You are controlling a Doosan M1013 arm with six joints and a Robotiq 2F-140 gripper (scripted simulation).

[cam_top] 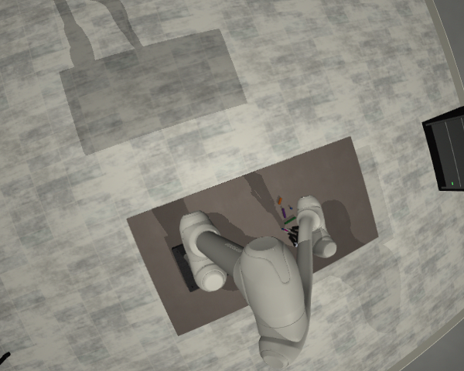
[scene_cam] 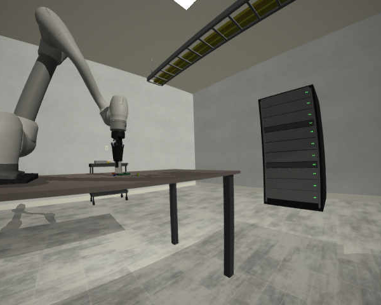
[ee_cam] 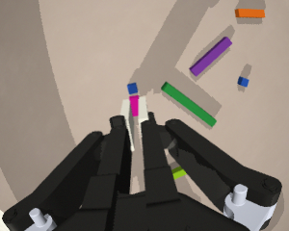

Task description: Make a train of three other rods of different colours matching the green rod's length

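Now: the magenta rod 3 cm below my hand. Also, from my hand: lime rod: 10 cm ahead, 5 cm to the right, 4 cm below; then purple rod: 10 cm to the left, 4 cm below, 3 cm ahead; then green rod: 5 cm ahead, 4 cm to the left, 4 cm below.
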